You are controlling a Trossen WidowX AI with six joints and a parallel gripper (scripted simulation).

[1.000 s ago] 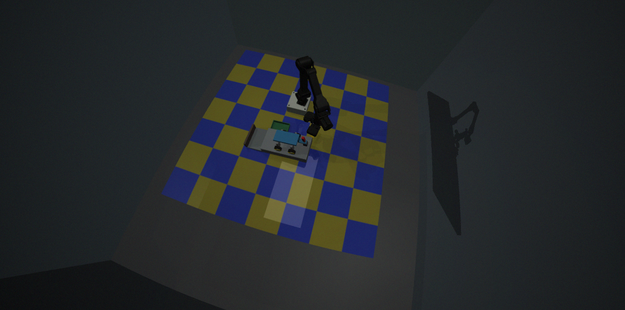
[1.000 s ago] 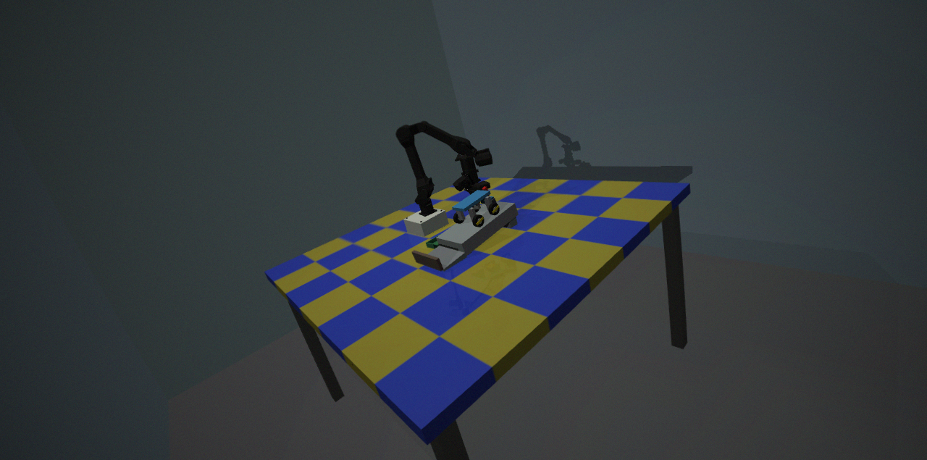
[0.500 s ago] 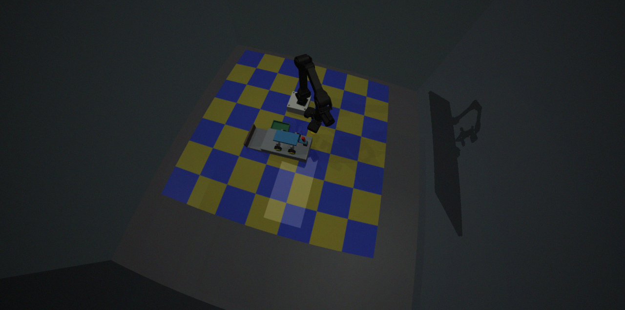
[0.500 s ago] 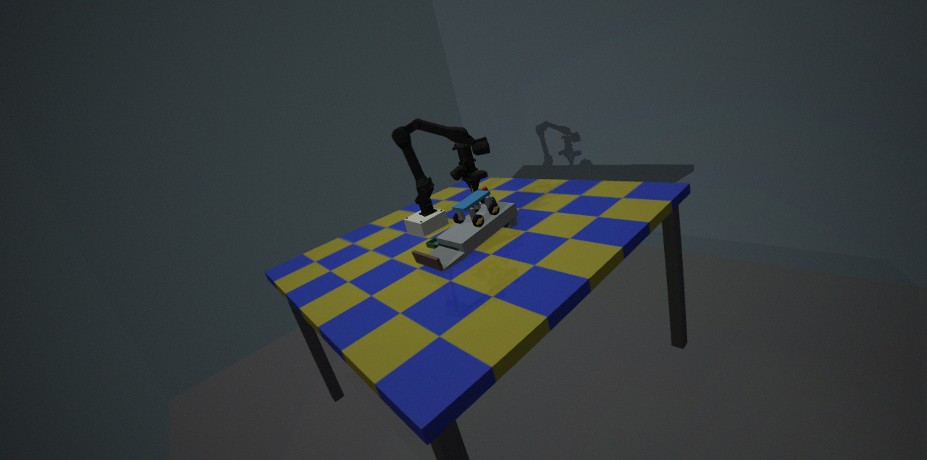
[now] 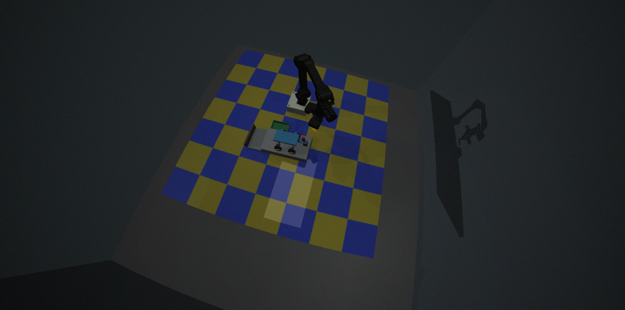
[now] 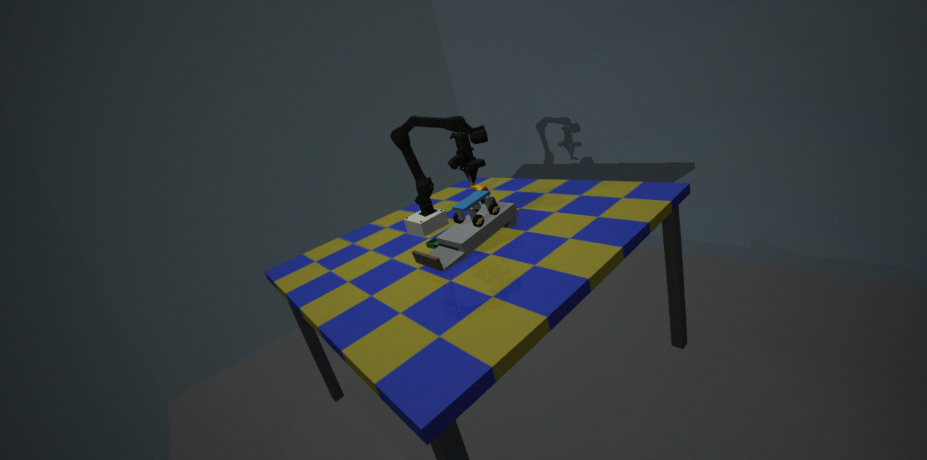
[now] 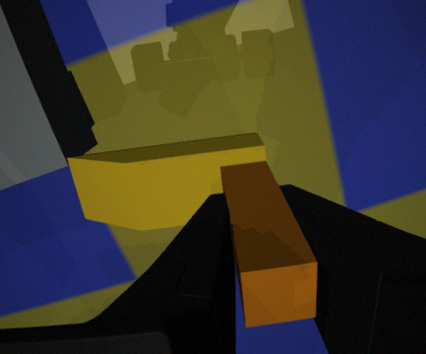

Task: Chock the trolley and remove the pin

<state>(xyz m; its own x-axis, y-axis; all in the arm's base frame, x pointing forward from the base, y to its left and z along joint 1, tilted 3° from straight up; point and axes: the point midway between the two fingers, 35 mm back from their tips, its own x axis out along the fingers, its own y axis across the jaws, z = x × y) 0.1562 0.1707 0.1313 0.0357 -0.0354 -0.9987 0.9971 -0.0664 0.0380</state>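
Right now the yellow chock is 2 cm ahead of my gripper tip and 1 cm below it. The rest, counted from my gripper tip: grey ramp: 17 cm ahead, 13 cm to the right, 12 cm below; then blue trolley: 17 cm ahead, 12 cm to the right, 5 cm below; then red-headed stop pin: 14 cm ahead, 3 cm to the right, 3 cm below.
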